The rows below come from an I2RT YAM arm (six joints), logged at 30 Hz.
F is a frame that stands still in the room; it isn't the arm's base.
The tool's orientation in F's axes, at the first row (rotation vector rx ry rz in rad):
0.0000 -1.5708 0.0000
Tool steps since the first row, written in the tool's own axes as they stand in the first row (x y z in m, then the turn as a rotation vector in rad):
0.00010 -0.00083 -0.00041 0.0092 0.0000 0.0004
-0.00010 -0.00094 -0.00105 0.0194 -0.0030 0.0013
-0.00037 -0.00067 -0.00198 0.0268 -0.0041 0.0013
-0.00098 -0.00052 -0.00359 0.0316 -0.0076 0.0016
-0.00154 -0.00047 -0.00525 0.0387 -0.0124 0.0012
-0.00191 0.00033 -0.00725 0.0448 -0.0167 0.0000
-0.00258 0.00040 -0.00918 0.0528 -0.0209 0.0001
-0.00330 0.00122 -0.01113 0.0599 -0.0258 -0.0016
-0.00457 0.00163 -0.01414 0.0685 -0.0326 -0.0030
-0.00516 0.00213 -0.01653 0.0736 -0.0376 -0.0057
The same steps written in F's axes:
0.00041 -0.00083 0.00010 -0.0004 0.0000 0.0092
0.00105 -0.00094 -0.00010 -0.0013 -0.0030 0.0194
0.00198 -0.00067 -0.00037 -0.0013 -0.0041 0.0268
0.00359 -0.00052 -0.00098 -0.0016 -0.0076 0.0316
0.00525 -0.00047 -0.00154 -0.0012 -0.0124 0.0387
0.00725 0.00033 -0.00191 0.0000 -0.0167 0.0448
0.00918 0.00040 -0.00258 -0.0001 -0.0209 0.0528
0.01113 0.00122 -0.00330 0.0016 -0.0258 0.0599
0.01414 0.00163 -0.00457 0.0030 -0.0326 0.0685
0.01653 0.00213 -0.00516 0.0057 -0.0376 0.0736

